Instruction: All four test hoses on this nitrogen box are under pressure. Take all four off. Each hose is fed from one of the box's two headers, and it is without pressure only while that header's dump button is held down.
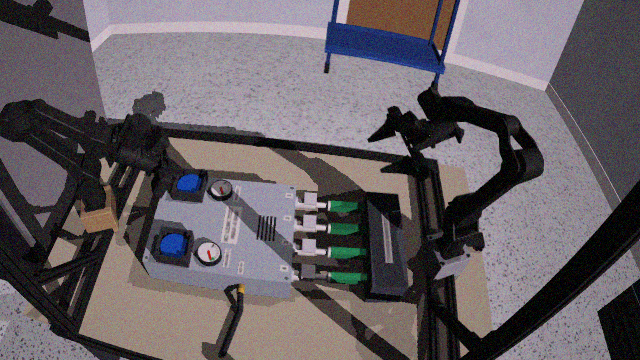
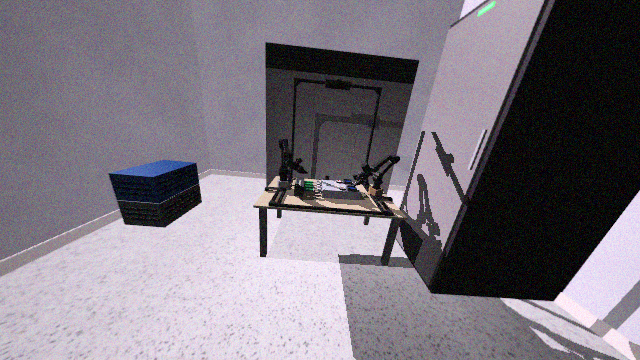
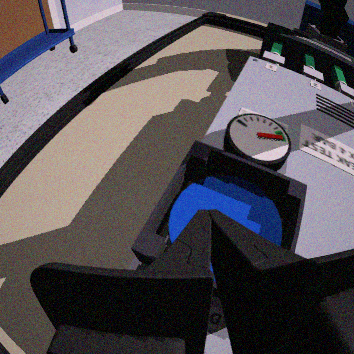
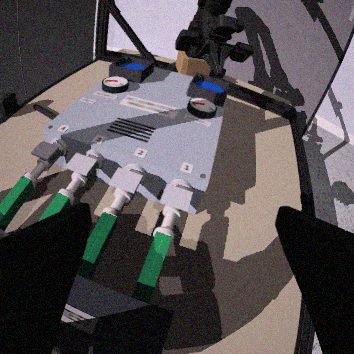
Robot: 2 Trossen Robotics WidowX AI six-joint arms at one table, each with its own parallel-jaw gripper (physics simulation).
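Places are measured from the left arm's base along level axes (x right, y back, z down), in millimetres.
Where they show: left gripper, fingertip midpoint: (image 1: 183, 171) (image 2: 354, 185) (image 3: 206, 218) (image 4: 218, 74); right gripper, fingertip midpoint: (image 1: 374, 155) (image 2: 306, 172) (image 4: 186, 216); left arm's base, link origin: (image 1: 95, 201) (image 2: 376, 188) (image 4: 194, 54); right arm's base, link origin: (image 1: 449, 246) (image 2: 283, 180) (image 3: 327, 33).
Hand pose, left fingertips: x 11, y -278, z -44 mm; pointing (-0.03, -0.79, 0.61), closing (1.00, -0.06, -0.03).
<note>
Things, the pixels of their top centre, and the offset from my left fingertips. "spot": a spot on its surface instead.
- gauge, surface spot: (image 3: 257, 137) (image 1: 219, 187) spot: dy -86, dx +48, dz +33 mm
- hose 4, surface spot: (image 4: 15, 200) (image 1: 348, 273) spot: dy -302, dx +346, dz +66 mm
- black block, surface spot: (image 4: 115, 305) spot: dy -431, dx +203, dz +48 mm
- black bent handle with a yellow band, surface spot: (image 1: 232, 321) spot: dy -21, dx +369, dz +115 mm
The grey nitrogen box (image 1: 250, 200) (image 4: 90, 117) has two blue dump buttons, one upper (image 1: 189, 183) (image 3: 195, 205) (image 4: 210, 86) and one lower (image 1: 173, 245) (image 4: 132, 66). The gauge (image 3: 257, 137) (image 1: 220, 190) by the upper button has its red needle at the green mark. Four green-sleeved hoses, among them hose 1 (image 1: 342, 206) (image 4: 155, 257) and hose 4 (image 1: 347, 277) (image 4: 15, 200), sit at their fittings. My left gripper (image 3: 206, 218) is shut and empty, its tips over the upper button; contact is unclear. My right gripper (image 1: 376, 155) is open and empty, above and beyond hose 1.
A black block (image 1: 385, 240) (image 4: 115, 305) stands at the hoses' far ends. A black bent handle with a yellow band (image 1: 232, 320) lies before the box. A wooden block (image 1: 100, 217) (image 4: 192, 63) is by the left arm. A blue cart (image 1: 385, 47) stands beyond the table.
</note>
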